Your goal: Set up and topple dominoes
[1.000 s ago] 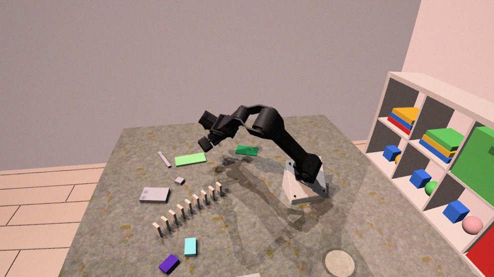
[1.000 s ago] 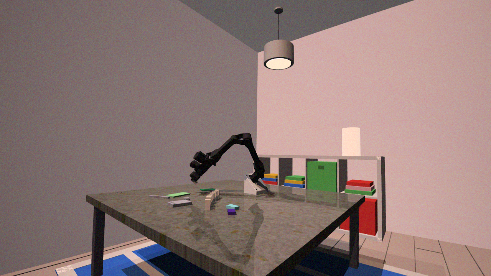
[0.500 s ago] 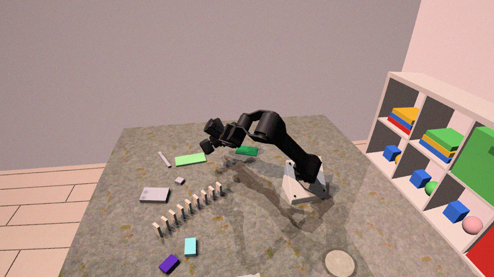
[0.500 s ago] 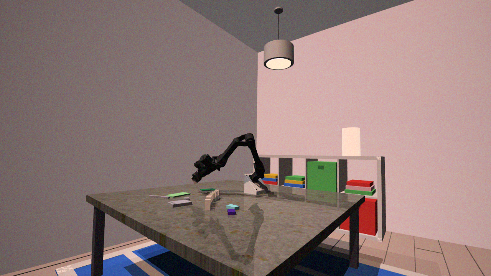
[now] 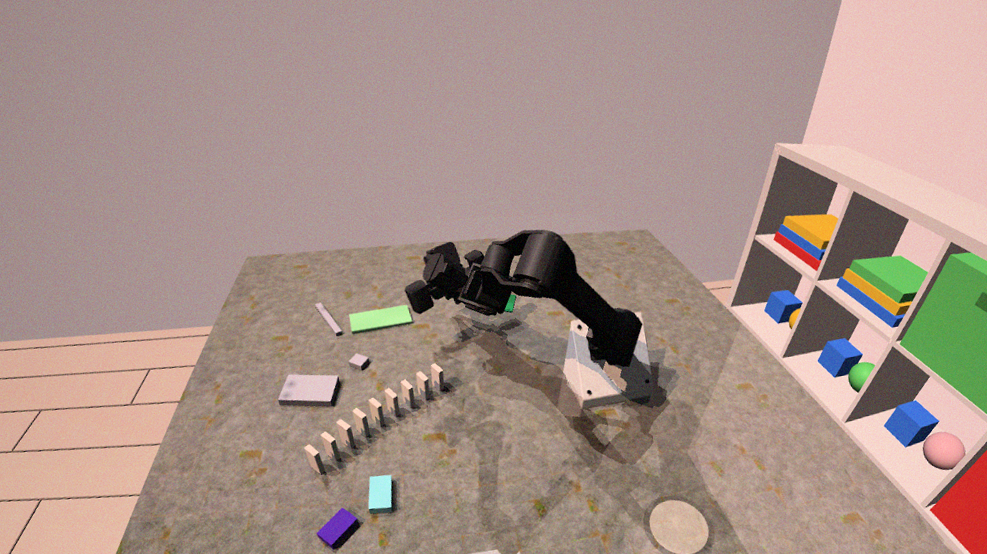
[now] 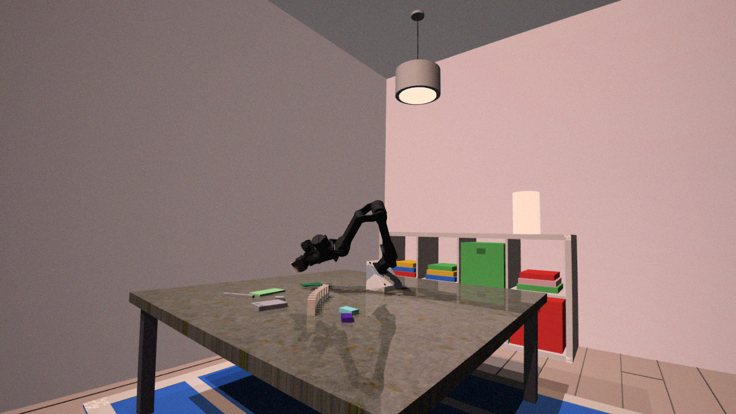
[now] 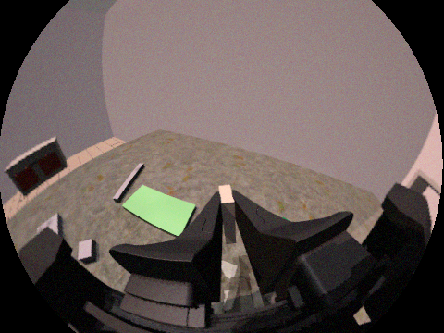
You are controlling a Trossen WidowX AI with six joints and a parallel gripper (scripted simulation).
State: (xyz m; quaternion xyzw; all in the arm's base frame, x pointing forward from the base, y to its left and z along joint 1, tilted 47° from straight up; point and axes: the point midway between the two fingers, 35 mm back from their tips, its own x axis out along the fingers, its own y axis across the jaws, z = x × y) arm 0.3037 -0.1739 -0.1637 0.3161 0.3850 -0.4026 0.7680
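The light green plate lies 13 cm ahead of my gripper tip and 11 cm below it. From my gripper tip the other things lie so: dark green plate (15 cm behind, 4 cm to the right, 11 cm below); small grey cube (17 cm ahead, 15 cm to the left, 11 cm below); thin grey bar (25 cm ahead, 1 cm to the right, 11 cm below).
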